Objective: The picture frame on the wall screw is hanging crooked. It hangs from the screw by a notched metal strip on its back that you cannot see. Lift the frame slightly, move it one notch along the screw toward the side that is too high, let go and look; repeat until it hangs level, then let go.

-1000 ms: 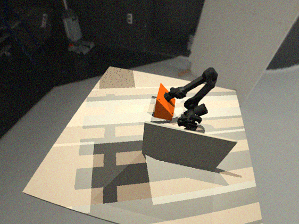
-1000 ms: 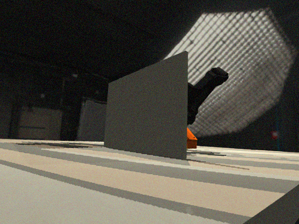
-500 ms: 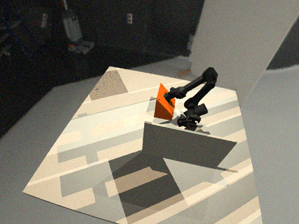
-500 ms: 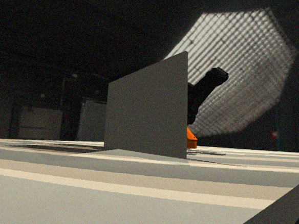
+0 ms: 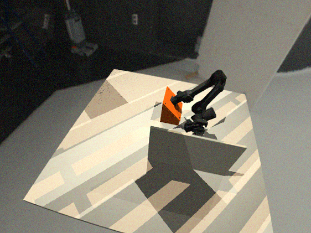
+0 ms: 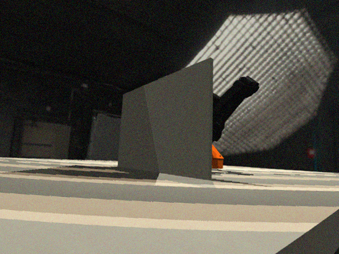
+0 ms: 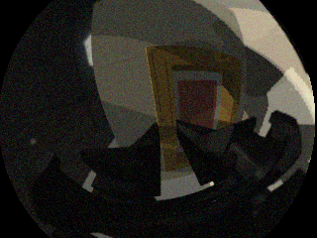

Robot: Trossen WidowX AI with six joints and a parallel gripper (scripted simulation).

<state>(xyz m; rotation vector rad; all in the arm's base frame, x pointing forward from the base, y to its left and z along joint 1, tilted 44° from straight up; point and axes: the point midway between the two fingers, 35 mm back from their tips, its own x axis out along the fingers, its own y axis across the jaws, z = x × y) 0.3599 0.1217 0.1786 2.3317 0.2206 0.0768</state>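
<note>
My gripper tip is now 5 cm above the picture frame. From my gripper tip the other things lie so: wall panel: 6 cm below, 2 cm ahead, 1 cm to the right.
</note>
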